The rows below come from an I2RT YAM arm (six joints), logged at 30 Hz.
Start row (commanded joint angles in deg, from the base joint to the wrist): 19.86 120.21 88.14 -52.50 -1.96 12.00
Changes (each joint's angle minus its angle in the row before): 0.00 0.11 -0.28 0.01 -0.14 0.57; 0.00 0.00 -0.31 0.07 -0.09 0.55; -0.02 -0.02 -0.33 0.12 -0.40 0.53; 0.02 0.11 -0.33 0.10 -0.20 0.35; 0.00 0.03 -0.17 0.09 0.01 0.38; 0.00 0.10 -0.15 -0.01 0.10 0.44; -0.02 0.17 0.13 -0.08 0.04 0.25; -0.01 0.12 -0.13 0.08 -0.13 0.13; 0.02 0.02 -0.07 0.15 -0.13 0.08; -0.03 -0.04 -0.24 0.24 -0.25 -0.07
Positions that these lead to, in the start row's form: 19.86 120.32 87.86 -52.49 -2.10 12.57; 19.86 120.32 87.55 -52.42 -2.19 13.12; 19.84 120.30 87.22 -52.30 -2.59 13.65; 19.86 120.41 86.89 -52.20 -2.79 14.00; 19.86 120.44 86.72 -52.11 -2.78 14.38; 19.86 120.54 86.57 -52.12 -2.68 14.82; 19.84 120.71 86.70 -52.20 -2.64 15.07; 19.83 120.83 86.57 -52.12 -2.77 15.20; 19.85 120.85 86.50 -51.97 -2.90 15.28; 19.82 120.81 86.26 -51.73 -3.15 15.21
